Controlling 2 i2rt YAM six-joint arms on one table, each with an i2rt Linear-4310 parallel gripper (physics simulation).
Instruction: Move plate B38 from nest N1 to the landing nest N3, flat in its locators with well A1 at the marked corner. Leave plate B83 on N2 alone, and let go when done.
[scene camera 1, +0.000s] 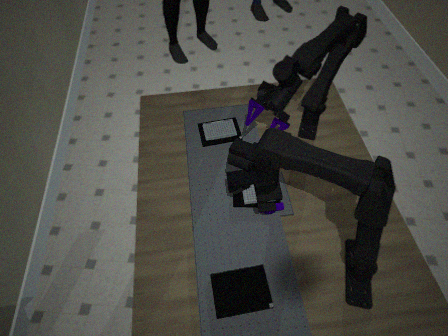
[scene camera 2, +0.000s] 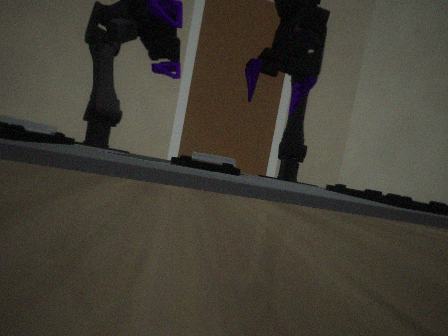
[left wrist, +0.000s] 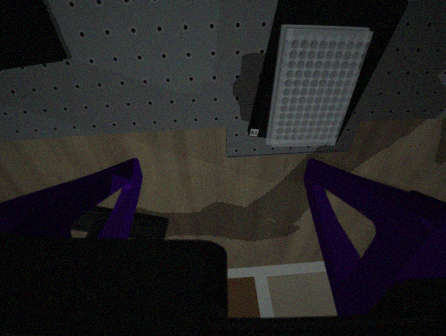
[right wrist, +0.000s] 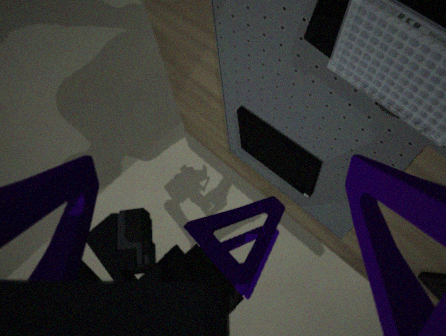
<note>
My left gripper is open and holds nothing. My right gripper is open, holding nothing. Also in view: a black nest.
My left gripper is seen too in the left wrist view and in the right wrist view. My right gripper shows as well in scene camera 1 and in the right wrist view.
</note>
